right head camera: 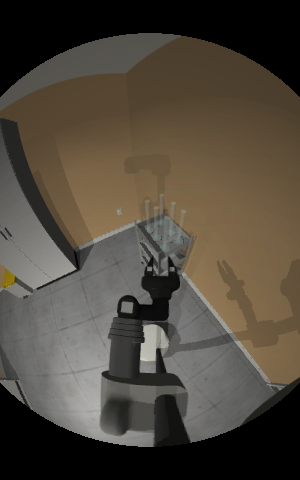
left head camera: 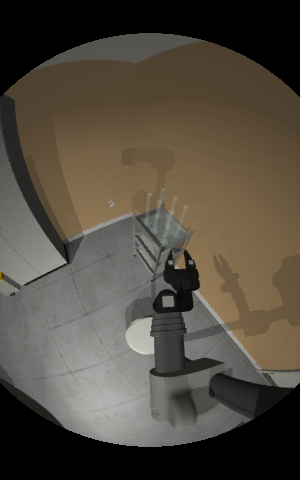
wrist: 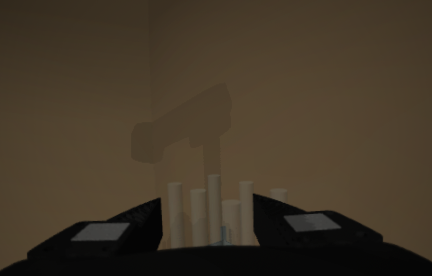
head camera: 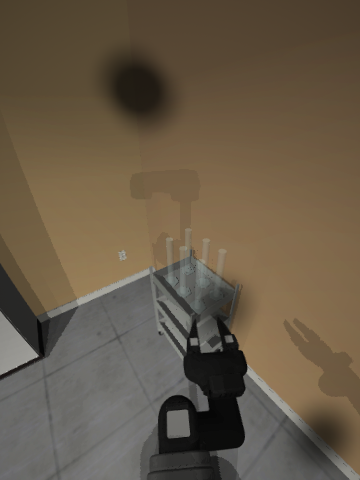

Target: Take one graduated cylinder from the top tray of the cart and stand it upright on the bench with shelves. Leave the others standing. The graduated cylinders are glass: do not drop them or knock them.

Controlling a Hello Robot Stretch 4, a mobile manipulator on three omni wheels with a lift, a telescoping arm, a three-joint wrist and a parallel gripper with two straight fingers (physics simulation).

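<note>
Several clear graduated cylinders stand upright, close together, on the top tray of the grey cart. My gripper is open with nothing between its fingers. In the head view its tips overlap the cart's near corner, on the camera's side of the cylinders. In the wrist view most cylinder tops show beyond the gap between the fingers, and one shows behind the right finger. Their lower parts are hidden there. The bench with shelves cannot be made out in these views.
The cart stands in a corner, close to the tan walls. A tall pale cabinet with a dark side stands at the left. A yellow item is beside it. A pale round disc lies below my arm.
</note>
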